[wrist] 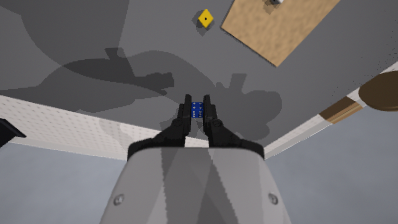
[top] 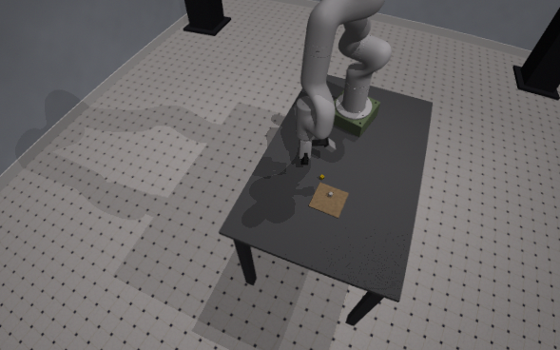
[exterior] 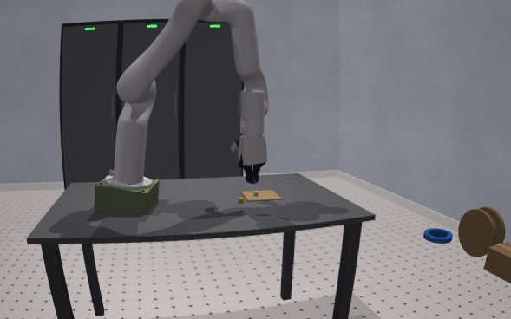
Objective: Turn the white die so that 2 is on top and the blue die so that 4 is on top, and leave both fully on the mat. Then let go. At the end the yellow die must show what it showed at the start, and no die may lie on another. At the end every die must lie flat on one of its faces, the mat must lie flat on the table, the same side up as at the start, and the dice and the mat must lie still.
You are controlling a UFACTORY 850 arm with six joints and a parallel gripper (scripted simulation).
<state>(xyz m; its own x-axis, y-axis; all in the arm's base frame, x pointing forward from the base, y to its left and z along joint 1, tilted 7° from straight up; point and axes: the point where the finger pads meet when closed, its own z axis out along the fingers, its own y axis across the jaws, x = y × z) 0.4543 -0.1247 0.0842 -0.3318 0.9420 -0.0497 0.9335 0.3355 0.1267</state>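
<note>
My gripper is now 1 cm to the left of the blue die and 1 cm above it. Also, from my hand: yellow die: 2 cm behind, 9 cm to the left, 11 cm below; white die: 6 cm ahead, 15 cm to the left, 11 cm below; tan mat: 9 cm ahead, 15 cm to the left, 12 cm below.
</note>
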